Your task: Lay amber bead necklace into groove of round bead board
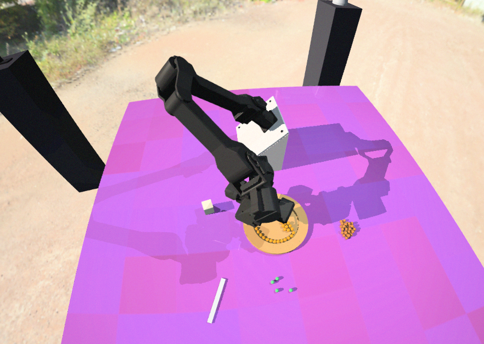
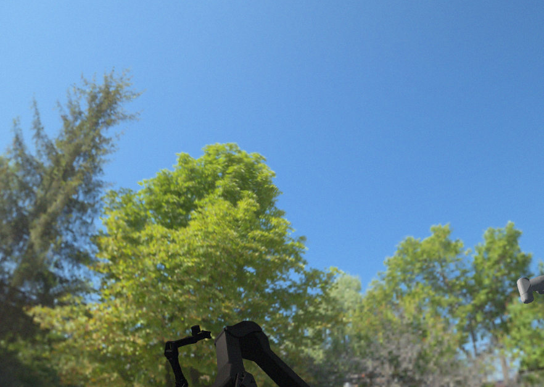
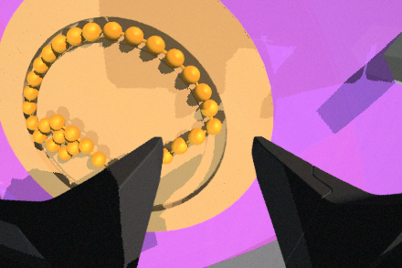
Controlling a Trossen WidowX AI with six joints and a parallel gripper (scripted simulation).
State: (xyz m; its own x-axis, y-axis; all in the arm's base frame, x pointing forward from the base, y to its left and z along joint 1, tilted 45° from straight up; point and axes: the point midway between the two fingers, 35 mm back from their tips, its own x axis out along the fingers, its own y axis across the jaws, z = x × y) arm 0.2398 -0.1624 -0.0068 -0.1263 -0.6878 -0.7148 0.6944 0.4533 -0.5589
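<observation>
My gripper tip is now 5 cm to the right of the round tan bead board, 4 cm short of it and 2 cm above it. From my gripper tip the other things lie so: small cream cube: 14 cm to the right, 7 cm behind, 1 cm below; then white bar: 21 cm ahead, 18 cm to the right, 3 cm below.
</observation>
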